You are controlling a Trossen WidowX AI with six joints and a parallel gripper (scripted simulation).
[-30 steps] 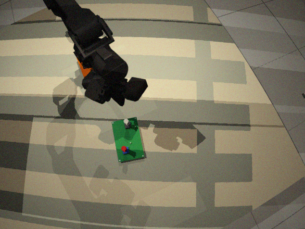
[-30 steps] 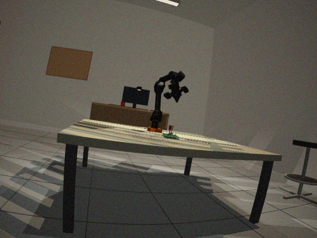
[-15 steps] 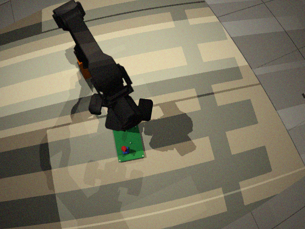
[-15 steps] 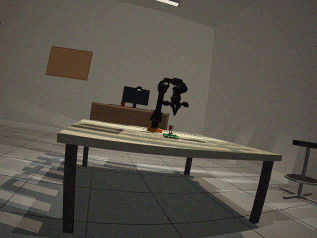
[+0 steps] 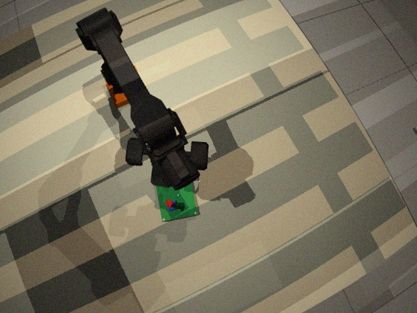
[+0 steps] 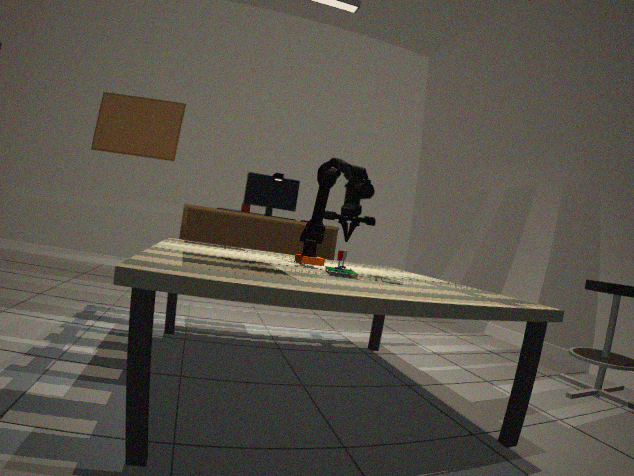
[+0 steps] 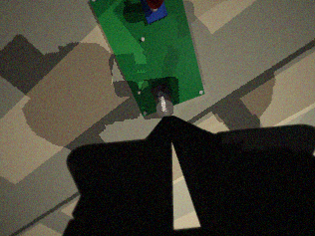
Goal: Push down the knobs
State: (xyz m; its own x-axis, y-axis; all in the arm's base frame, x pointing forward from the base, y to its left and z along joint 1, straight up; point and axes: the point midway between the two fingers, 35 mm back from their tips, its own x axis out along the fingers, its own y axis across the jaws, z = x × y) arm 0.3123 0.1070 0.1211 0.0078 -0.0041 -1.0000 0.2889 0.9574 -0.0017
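The grey knob lies 50 mm below my gripper tip. The rest, counted from my gripper tip: red knob 100 mm ahead, 30 mm to the right, 50 mm below.
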